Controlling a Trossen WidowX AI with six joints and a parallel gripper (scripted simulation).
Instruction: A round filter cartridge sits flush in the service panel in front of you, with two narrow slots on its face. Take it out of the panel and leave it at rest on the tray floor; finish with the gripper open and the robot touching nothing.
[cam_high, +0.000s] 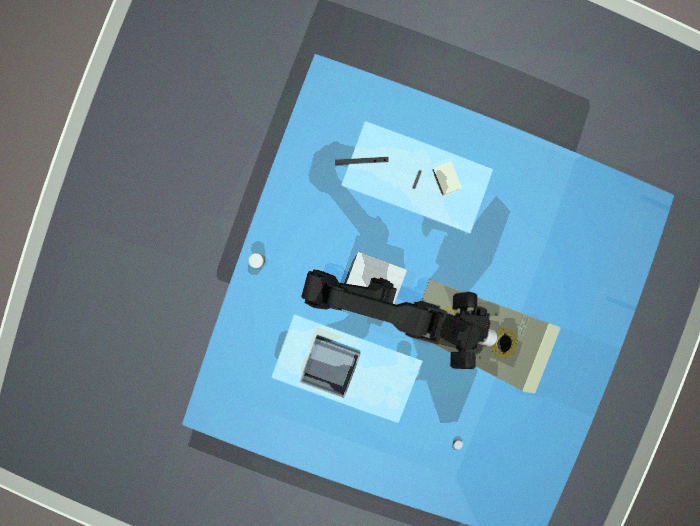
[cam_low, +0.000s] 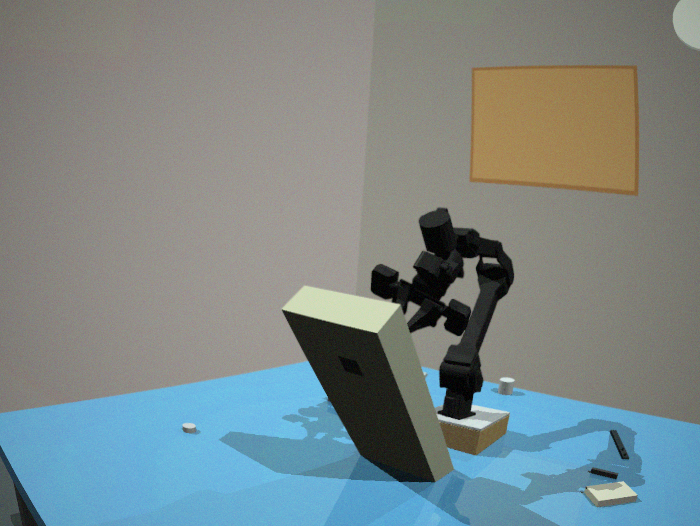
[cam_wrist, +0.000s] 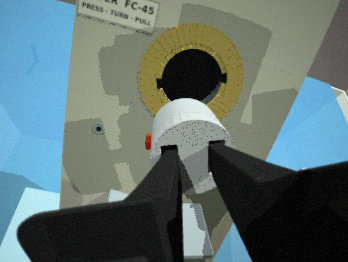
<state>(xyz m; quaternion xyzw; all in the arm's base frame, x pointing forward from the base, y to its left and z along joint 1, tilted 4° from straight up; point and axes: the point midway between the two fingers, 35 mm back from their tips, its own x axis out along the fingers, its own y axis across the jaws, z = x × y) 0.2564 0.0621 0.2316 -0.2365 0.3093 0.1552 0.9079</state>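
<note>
My gripper tip is now 34 cm to the left of the grey square tray, 28 cm above it and 27 cm past it. Round my gripper tip: cream block (36 cm to the left, 28 cm below, 27 cm behind); then round grey filter cartridge (1 cm below, 1 cm ahead).
</note>
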